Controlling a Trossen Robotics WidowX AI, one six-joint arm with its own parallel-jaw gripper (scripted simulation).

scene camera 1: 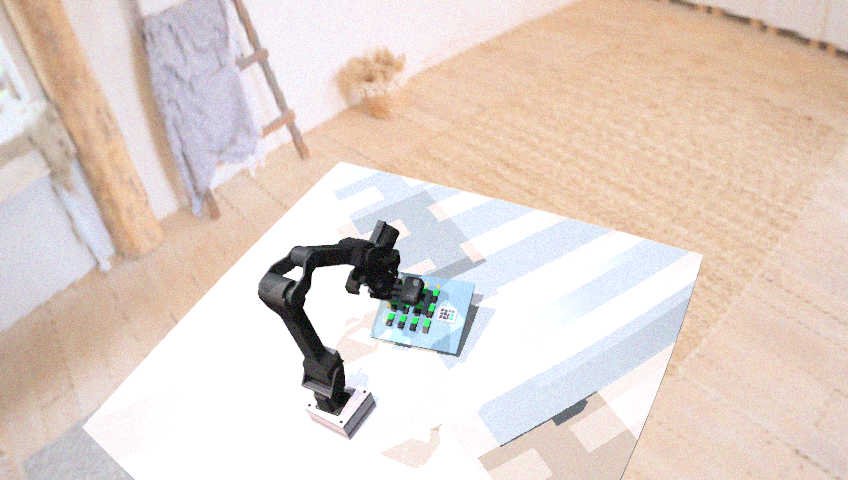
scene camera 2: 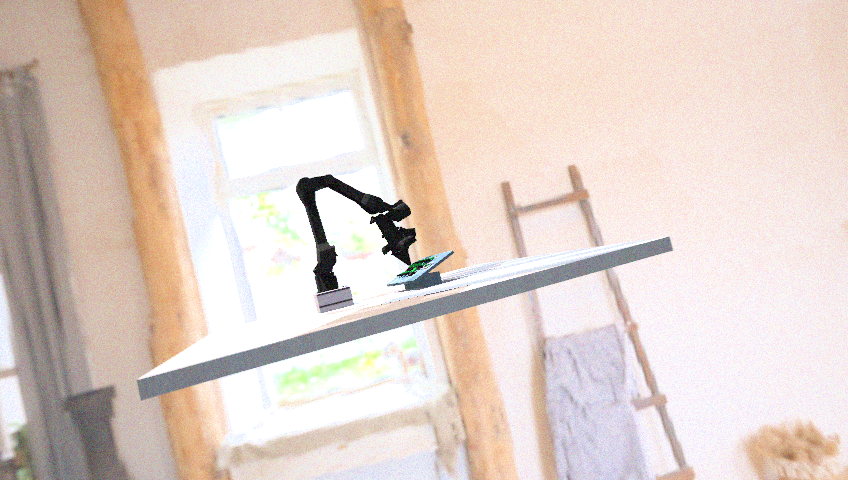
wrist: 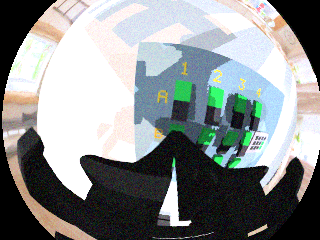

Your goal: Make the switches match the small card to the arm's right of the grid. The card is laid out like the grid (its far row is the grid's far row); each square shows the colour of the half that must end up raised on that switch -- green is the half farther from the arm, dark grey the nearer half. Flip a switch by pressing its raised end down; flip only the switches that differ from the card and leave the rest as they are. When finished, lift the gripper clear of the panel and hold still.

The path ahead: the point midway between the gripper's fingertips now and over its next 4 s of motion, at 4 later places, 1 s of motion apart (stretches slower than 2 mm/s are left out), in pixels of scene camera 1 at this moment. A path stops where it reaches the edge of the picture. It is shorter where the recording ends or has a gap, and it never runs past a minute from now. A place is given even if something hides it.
The gripper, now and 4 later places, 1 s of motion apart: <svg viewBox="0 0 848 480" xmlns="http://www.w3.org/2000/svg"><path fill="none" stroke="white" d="M394 300L395 300L391 293L406 299L406 302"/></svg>
